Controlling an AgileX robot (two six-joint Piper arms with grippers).
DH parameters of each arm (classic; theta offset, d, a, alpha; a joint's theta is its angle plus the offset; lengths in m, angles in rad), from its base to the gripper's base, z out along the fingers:
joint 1: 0 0.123 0 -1.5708
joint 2: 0.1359 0 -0.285 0
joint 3: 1.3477 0 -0.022 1.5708
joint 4: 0 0.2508 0 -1.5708
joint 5: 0 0 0.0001 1.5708
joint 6: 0 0.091 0 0
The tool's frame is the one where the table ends.
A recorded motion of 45 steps. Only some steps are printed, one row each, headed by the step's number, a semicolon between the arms.
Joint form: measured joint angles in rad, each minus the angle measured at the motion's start. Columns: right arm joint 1, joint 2, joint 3, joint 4, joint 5, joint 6; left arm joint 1, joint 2, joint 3, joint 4, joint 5, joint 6.
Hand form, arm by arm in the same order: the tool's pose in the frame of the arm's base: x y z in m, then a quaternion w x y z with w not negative. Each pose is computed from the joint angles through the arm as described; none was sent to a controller.
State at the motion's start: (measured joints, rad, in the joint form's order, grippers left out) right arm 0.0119 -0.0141 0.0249 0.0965 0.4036 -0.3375; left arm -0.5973 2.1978 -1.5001 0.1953 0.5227 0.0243
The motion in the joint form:
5: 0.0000 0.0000 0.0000 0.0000 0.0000 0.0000; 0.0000 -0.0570 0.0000 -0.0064 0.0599 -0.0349
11: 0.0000 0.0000 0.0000 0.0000 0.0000 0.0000; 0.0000 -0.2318 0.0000 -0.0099 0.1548 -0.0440
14: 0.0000 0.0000 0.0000 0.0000 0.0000 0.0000; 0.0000 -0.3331 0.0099 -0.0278 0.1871 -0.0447
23: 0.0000 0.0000 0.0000 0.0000 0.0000 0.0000; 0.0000 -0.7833 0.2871 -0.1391 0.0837 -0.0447
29: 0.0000 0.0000 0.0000 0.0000 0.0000 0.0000; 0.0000 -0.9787 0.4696 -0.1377 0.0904 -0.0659
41: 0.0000 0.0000 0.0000 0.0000 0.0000 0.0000; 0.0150 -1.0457 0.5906 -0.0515 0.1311 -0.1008
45: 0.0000 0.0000 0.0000 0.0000 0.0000 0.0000; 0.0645 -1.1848 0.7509 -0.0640 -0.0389 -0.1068
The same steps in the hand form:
5: 0.0516 0.0041 0.1695 0.58081 -0.11648 0.80388 -0.05362; 0.3761 -0.2445 0.1449 0.22508 0.34400 0.91159 0.00029
11: 0.0516 0.0041 0.1695 0.58081 -0.11648 0.80388 -0.05362; 0.3619 -0.2335 0.2181 0.26402 0.32695 0.90739 -0.00598
14: 0.0516 0.0041 0.1695 0.58081 -0.11648 0.80388 -0.05362; 0.3488 -0.2252 0.2564 0.28995 0.31544 0.90337 -0.01879
23: 0.0516 0.0041 0.1695 0.58081 -0.11648 0.80388 -0.05362; 0.2614 -0.1743 0.3411 0.40002 0.27289 0.86893 -0.10233
29: 0.0516 0.0041 0.1695 0.58081 -0.11648 0.80388 -0.05362; 0.2162 -0.1434 0.3383 0.40182 0.26342 0.87049 -0.10674
41: 0.0516 0.0041 0.1695 0.58081 -0.11648 0.80388 -0.05362; 0.2002 -0.1223 0.3142 0.37075 0.26722 0.88733 -0.06148
45: 0.0516 0.0041 0.1695 0.58081 -0.11648 0.80388 -0.05362; 0.1802 -0.0998 0.3051 0.43412 0.23785 0.86497 -0.08239

